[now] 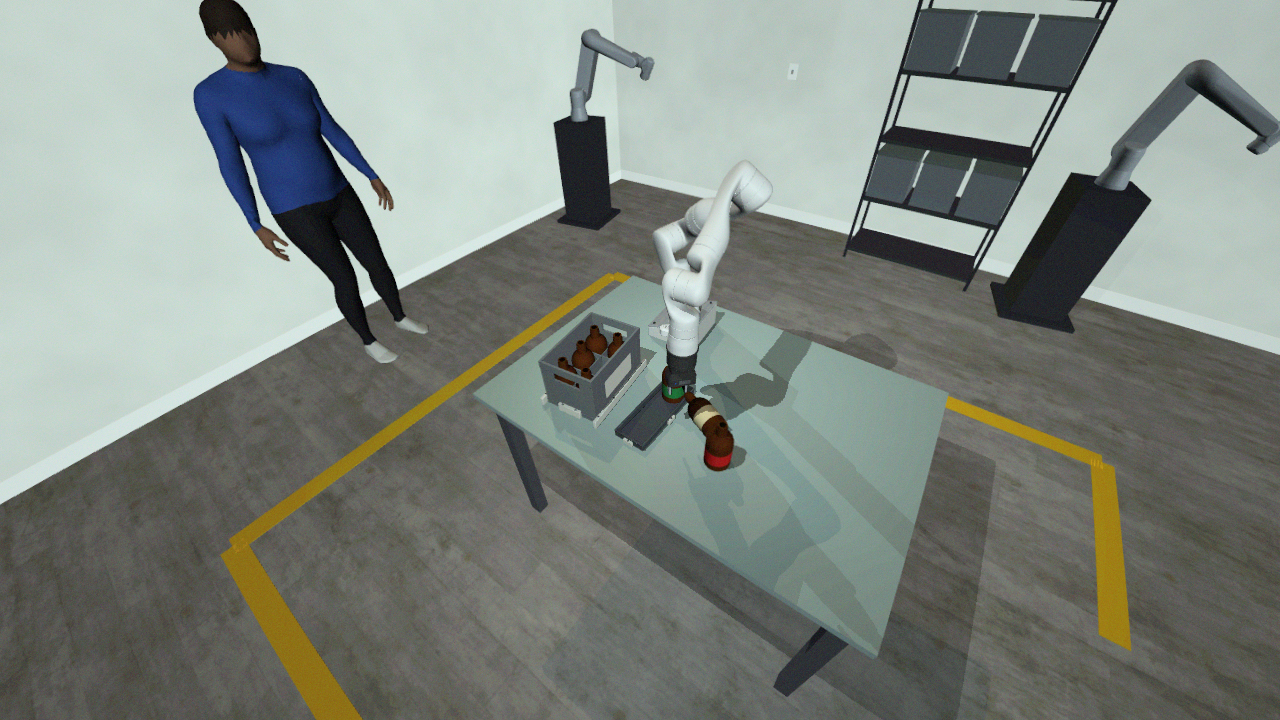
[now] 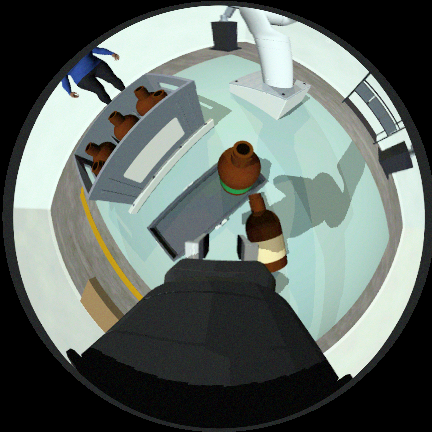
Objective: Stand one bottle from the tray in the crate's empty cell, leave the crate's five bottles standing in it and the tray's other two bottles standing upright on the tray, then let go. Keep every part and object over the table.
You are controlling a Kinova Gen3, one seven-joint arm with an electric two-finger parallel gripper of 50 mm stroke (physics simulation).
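Pixels of known places: gripper, between the fingertips: point(image 1: 676, 390) point(image 2: 222, 242); arm's base, origin of its link: point(image 2: 277, 81).
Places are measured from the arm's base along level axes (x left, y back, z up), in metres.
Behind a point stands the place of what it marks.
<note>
The grey crate point(image 1: 569, 397) @(x -0.176, y -0.521, z -0.012 m) point(image 2: 189, 107) @(x -0.069, y -0.282, z 0.033 m) holds several brown bottles; its empty cell is hard to make out. A green-label bottle point(image 1: 673, 391) @(x 0.095, y -0.364, z -0.019 m) point(image 2: 239, 170) @(x 0.091, y -0.345, z 0.044 m) stands upright at the far end of the dark tray point(image 1: 639, 429) @(x 0.044, y -0.500, z -0.073 m) point(image 2: 182, 222) @(x 0.046, y -0.481, z -0.074 m). A cream-label bottle point(image 1: 706, 414) @(x 0.218, y -0.419, z -0.007 m) point(image 2: 270, 242) @(x 0.208, y -0.397, z -0.005 m) is off the tray, tipped over, with its neck towards the tray's far end. A red-label bottle point(image 1: 718, 450) @(x 0.291, y -0.540, z 0.015 m) stands upright on the table beside the cream-label bottle's base. My gripper point(image 1: 687, 388) @(x 0.132, y -0.437, z 0.069 m) point(image 2: 222, 242) @(x 0.132, y -0.437, z 0.069 m) points down near the tray, fingers apart with no bottle between them; the cream-label bottle shows beyond one finger.
The crate sits in a pale low holder point(image 1: 617, 394) @(x -0.069, y -0.420, z -0.050 m) point(image 2: 172, 167) @(x -0.064, y -0.394, z -0.075 m) on the table point(image 1: 832, 465) @(x 0.579, y -0.391, z -0.079 m) point(image 2: 305, 210) @(x 0.265, y -0.275, z -0.079 m). My arm's base point(image 1: 703, 324) @(x 0.071, y -0.025, z -0.010 m) point(image 2: 252, 96) @(x -0.029, y -0.090, z -0.047 m) is behind the tray. A person in blue point(image 1: 277, 134) stands beyond the crate side.
</note>
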